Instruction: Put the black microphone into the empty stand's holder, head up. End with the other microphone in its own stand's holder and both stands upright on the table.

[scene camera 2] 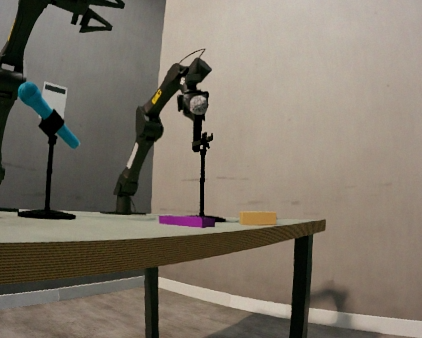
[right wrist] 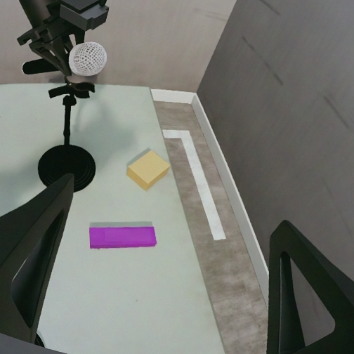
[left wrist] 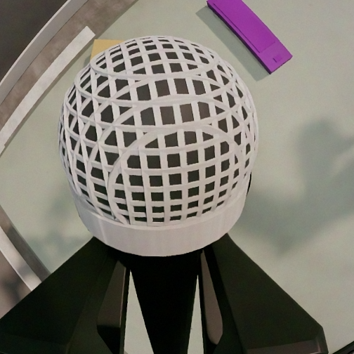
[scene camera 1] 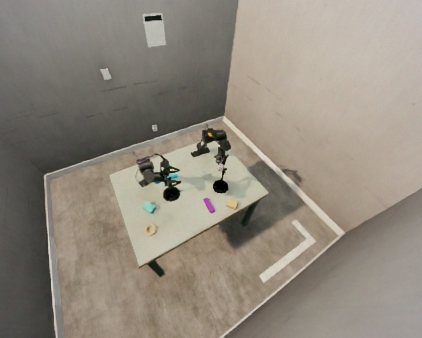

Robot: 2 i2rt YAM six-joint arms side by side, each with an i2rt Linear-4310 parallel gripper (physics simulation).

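Frame: origin at the left arm's base, x ahead, y left, z up, level; millimetres.
Seen in the pictures: left gripper, fingertip midpoint: (scene camera 2: pixel 199 120); right gripper, fingertip midpoint: (scene camera 2: pixel 117 17) (scene camera 1: pixel 180 176); left arm's base, link origin: (scene camera 2: pixel 123 214) (scene camera 1: pixel 200 152).
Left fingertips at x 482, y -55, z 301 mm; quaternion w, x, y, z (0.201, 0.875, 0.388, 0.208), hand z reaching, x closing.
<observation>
Pixels of each thing's middle, then the offset from my left fingertips to it. "*": a spot on its surface instead.
- white mesh head, surface spot: (scene camera 2: pixel 199 105) * 37 mm ahead, 41 mm right, 29 mm up
- empty holder, surface spot: (scene camera 2: pixel 206 140) * 7 mm ahead, 26 mm left, 58 mm down
- cyan microphone, body centre: (scene camera 2: pixel 50 117) (scene camera 1: pixel 166 178) 130 mm back, 411 mm right, 52 mm down
- purple block, body centre: (scene camera 2: pixel 185 221) (scene camera 1: pixel 208 205) 112 mm ahead, 155 mm right, 290 mm down
- yellow block, body centre: (scene camera 2: pixel 257 218) (scene camera 1: pixel 231 204) 191 mm ahead, 23 mm left, 284 mm down
- teal block, body centre: (scene camera 1: pixel 149 207) 82 mm back, 608 mm right, 281 mm down
- tan ring, body centre: (scene camera 1: pixel 150 229) 98 mm ahead, 652 mm right, 292 mm down
The black microphone, with a white mesh head (scene camera 1: pixel 220 167) (scene camera 2: pixel 199 105) (left wrist: pixel 160 135) (right wrist: pixel 88 58), is between the closed fingers of my left gripper (left wrist: pixel 162 262) (right wrist: pixel 75 70), which grip its handle just behind the head. In scene camera 2 its handle hangs down beside the empty holder (scene camera 2: pixel 206 140) (right wrist: pixel 71 90); contact is unclear. The empty stand (scene camera 1: pixel 220 186) (scene camera 2: pixel 202 185) (right wrist: pixel 66 167) is upright. The cyan microphone (scene camera 1: pixel 172 176) (scene camera 2: pixel 39 101) sits tilted, head up, in the other upright stand (scene camera 1: pixel 171 194) (scene camera 2: pixel 49 180). My right gripper (scene camera 1: pixel 175 176) (scene camera 2: pixel 118 16) (right wrist: pixel 181 208) is open and empty, above that stand's area.
A purple block (scene camera 1: pixel 209 205) (scene camera 2: pixel 186 221) (left wrist: pixel 250 35) (right wrist: pixel 122 237) and a yellow block (scene camera 1: pixel 232 204) (scene camera 2: pixel 257 218) (left wrist: pixel 105 46) (right wrist: pixel 148 169) lie near the empty stand. A teal block (scene camera 1: pixel 149 207) and a tan ring (scene camera 1: pixel 146 231) lie toward the table's left side in scene camera 1.
</observation>
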